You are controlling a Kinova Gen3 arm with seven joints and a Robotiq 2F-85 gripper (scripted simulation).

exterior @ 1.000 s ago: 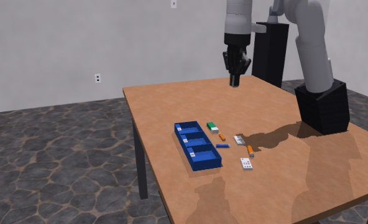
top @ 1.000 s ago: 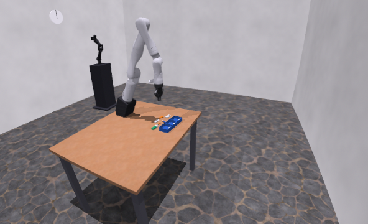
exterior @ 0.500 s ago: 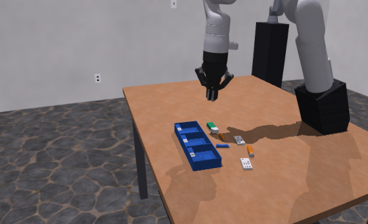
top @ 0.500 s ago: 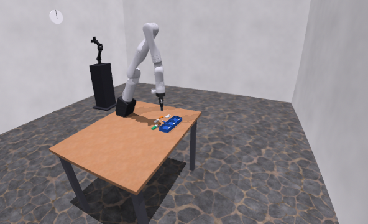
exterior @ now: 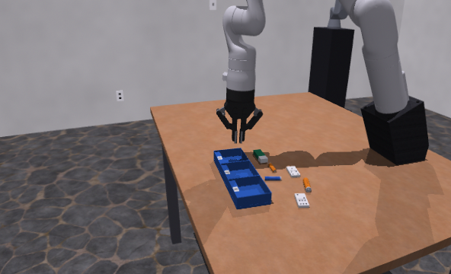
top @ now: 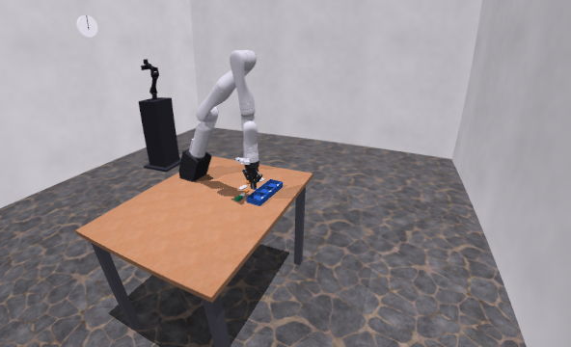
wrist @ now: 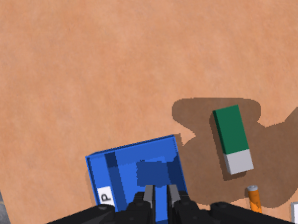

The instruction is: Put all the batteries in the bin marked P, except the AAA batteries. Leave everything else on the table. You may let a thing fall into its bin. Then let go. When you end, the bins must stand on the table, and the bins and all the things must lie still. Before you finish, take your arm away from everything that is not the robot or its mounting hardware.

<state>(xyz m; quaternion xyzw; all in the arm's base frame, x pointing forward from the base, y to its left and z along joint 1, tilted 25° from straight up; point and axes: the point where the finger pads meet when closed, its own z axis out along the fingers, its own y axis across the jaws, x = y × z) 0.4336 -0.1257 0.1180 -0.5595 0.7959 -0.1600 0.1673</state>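
The blue three-compartment bin is 30 mm ahead of my hand, 80 mm to the left of it and 70 mm below it. The rest, counted from my hand: green thing 80 mm behind, 80 mm below; small orange battery 80 mm behind, 60 mm to the left, 80 mm below; blue battery 50 mm behind, 120 mm to the left, 80 mm below.
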